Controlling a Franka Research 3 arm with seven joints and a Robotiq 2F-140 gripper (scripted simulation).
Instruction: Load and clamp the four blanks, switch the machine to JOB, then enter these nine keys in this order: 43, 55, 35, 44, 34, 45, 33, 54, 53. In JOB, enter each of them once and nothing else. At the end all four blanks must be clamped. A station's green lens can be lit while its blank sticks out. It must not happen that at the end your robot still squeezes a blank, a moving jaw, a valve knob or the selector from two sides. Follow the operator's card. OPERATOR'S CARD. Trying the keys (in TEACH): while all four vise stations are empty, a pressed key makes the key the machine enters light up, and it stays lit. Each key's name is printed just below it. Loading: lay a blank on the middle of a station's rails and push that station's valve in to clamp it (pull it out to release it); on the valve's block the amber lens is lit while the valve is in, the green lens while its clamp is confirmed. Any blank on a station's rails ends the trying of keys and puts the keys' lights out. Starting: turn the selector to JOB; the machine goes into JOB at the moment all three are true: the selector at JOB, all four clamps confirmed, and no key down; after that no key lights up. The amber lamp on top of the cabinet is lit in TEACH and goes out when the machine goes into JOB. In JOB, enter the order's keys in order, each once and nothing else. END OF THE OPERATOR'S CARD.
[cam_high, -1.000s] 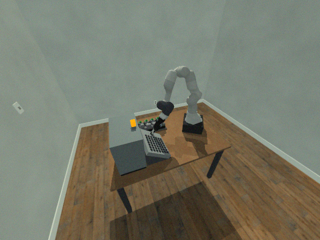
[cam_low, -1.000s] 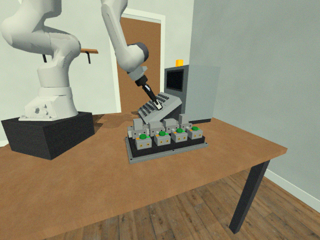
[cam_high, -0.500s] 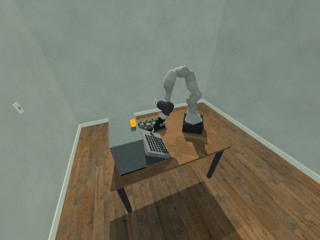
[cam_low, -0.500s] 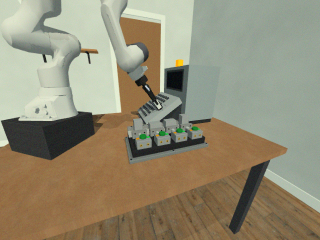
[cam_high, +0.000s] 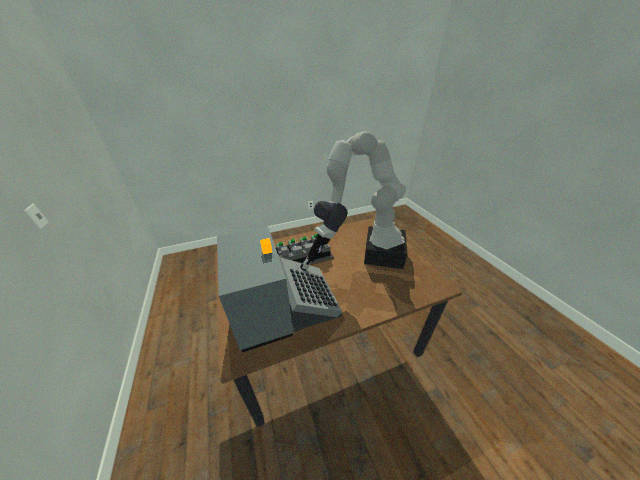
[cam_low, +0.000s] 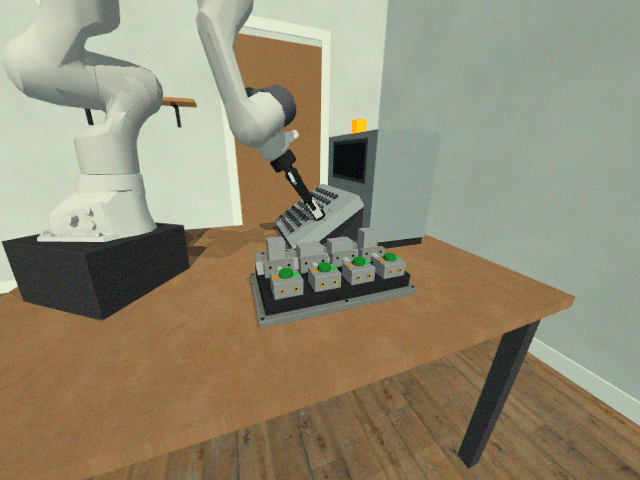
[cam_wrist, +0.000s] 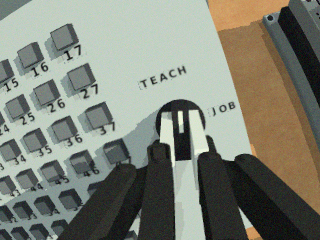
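Right now my hand is 20 mm short of the selector knob and 20 mm above it. From my hand the other things lie so: sloped keypad 30 mm ahead, 120 mm to the left, 70 mm below; key 30 mm ahead, 160 mm to the left, 10 mm below.
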